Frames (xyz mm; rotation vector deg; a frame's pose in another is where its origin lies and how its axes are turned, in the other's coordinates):
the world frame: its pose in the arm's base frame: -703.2 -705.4 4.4 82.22 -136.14 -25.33
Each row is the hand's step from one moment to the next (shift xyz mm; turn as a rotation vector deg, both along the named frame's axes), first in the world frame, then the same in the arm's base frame.
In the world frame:
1: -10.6 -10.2 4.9 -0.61 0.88 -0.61
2: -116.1 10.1 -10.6 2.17 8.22 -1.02
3: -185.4 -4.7 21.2 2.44 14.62 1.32
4: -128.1 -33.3 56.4 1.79 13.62 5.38
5: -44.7 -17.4 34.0 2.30 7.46 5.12
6: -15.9 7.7 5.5 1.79 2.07 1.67
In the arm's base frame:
1: 10.6 5.4 -10.0 -0.16 0.88 0.85
2: 47.5 106.9 0.1 -7.00 1.63 4.66
3: 75.9 165.0 -43.0 -13.17 4.45 5.31
4: 58.2 104.5 -79.9 -13.84 4.96 1.16
5: 18.7 35.2 -43.2 -9.10 1.74 -1.16
6: -1.5 18.1 -3.5 -3.14 -0.52 -0.41

